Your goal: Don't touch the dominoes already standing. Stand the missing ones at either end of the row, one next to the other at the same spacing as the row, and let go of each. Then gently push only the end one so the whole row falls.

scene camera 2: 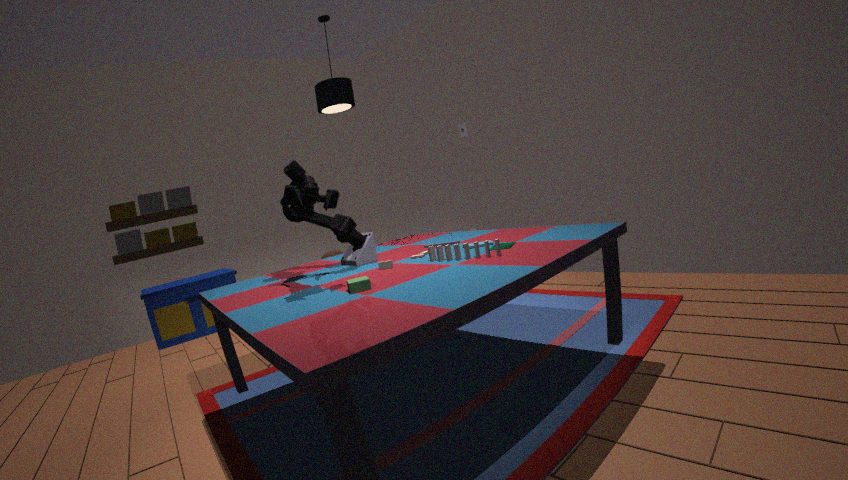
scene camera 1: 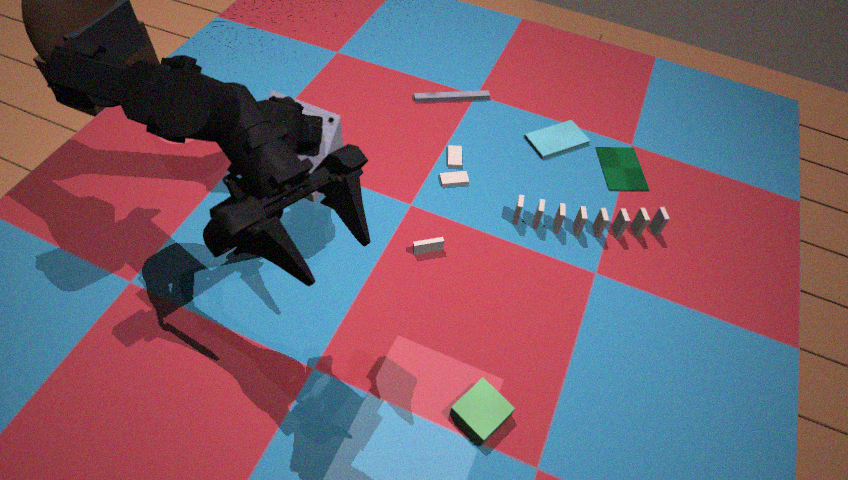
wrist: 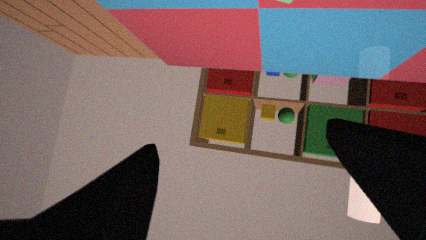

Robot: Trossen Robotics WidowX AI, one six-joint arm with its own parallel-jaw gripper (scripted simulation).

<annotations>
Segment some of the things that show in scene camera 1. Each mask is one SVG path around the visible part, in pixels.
My gripper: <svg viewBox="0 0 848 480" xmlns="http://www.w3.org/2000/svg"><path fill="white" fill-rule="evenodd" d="M263 122L240 134L225 150L225 155L231 164L227 169L230 174L223 177L222 182L228 188L231 196L210 209L211 220L203 231L204 242L214 258L237 247L233 254L248 253L261 256L291 274L306 286L311 286L315 283L314 277L297 246L280 221L284 208L314 191L323 193L325 197L320 203L332 208L362 246L368 245L370 243L370 236L362 202L360 176L363 174L361 167L369 160L358 146L347 144L328 153L310 174L309 171L314 167L314 164L309 157L302 161L297 157L285 141L290 133L284 125L276 128L271 121Z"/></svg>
A light green block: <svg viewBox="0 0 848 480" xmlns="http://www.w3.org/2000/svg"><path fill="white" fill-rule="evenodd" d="M484 377L455 403L450 411L450 415L457 420L480 447L512 415L515 409Z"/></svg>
A dark green flat tile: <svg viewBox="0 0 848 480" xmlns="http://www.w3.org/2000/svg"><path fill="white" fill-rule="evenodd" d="M595 147L608 190L650 191L634 147Z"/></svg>
</annotations>
